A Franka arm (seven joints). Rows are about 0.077 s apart.
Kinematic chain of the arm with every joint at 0, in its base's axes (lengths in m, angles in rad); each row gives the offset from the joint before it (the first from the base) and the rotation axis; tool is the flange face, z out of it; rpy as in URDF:
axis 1: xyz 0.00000 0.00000 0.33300 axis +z
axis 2: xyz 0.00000 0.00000 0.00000 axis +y
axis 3: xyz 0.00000 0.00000 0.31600 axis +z
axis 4: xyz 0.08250 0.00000 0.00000 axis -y
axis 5: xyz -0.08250 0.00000 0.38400 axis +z
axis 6: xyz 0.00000 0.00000 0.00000 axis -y
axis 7: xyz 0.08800 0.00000 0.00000 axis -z
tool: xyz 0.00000 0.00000 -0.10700 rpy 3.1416 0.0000 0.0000
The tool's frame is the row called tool.
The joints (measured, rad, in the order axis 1, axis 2, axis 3, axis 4, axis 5, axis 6, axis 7), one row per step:
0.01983, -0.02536, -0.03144, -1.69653, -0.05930, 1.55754, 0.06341
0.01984, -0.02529, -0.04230, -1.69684, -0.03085, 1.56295, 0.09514
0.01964, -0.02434, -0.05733, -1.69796, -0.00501, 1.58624, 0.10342
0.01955, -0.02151, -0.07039, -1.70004, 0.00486, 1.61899, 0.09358
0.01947, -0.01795, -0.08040, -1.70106, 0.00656, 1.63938, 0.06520
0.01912, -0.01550, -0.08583, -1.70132, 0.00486, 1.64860, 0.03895
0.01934, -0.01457, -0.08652, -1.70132, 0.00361, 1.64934, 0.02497
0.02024, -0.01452, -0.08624, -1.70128, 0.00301, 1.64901, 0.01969
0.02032, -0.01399, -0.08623, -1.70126, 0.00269, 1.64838, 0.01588
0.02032, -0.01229, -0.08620, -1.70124, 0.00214, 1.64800, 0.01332
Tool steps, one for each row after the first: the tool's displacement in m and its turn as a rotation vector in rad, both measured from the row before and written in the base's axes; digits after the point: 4 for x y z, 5 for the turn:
0.0005, -0.0028, 0.0001, 0.02497, -0.00684, -0.04497
0.0026, -0.0056, 0.0007, 0.02461, -0.02209, -0.02570
0.0040, -0.0064, 0.0001, 0.00941, -0.02828, -0.00441
0.0028, -0.0055, -0.0008, 0.00217, -0.01615, 0.01792
0.0014, -0.0034, -0.0007, -0.00117, -0.00664, 0.02058
0.0003, -0.0004, -0.0005, -0.00078, 0.00016, 0.01364
0.0000, 0.0006, 0.0000, -0.00038, 0.00034, 0.00653
0.0001, 0.0000, -0.0003, -0.00014, 0.00113, 0.00394
0.0004, 0.0000, -0.0010, -0.00045, 0.00208, 0.00265

